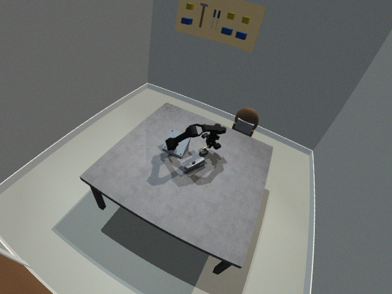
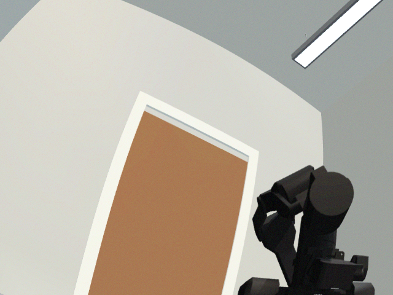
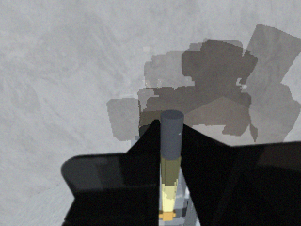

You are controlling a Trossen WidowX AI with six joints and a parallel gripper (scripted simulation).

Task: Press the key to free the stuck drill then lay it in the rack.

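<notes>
The drill lies 10 mm behind my gripper tip, 40 mm to the right of it and 30 mm above it. The rest, counted from my gripper tip: grey fixture block 220 mm to the right, 20 mm below; rack 20 mm behind, 40 mm to the right, 40 mm below; blue key 10 mm behind, 250 mm to the right, 10 mm below.
</notes>
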